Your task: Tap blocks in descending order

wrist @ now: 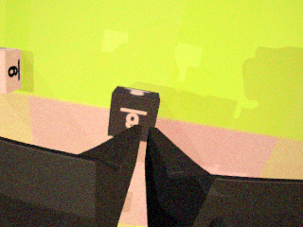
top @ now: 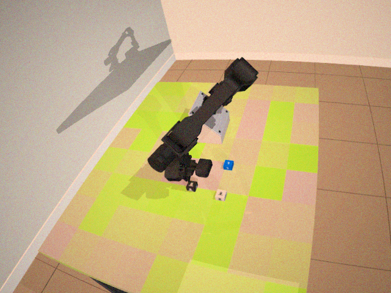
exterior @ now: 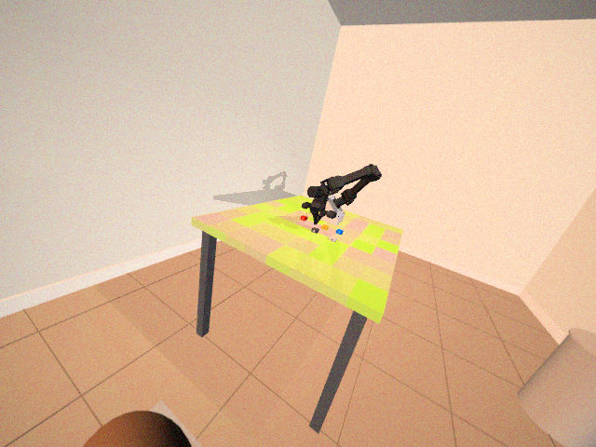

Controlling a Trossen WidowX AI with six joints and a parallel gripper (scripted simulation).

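Right now my gripper tip is 30 mm above the black block and 10 mm to the right of it. Round my gripper tip: white block 120 mm to the left, 30 mm below, 30 mm ahead; red block 130 mm behind, 110 mm to the right, 30 mm below; blue block 120 mm to the left, 110 mm behind, 30 mm below.
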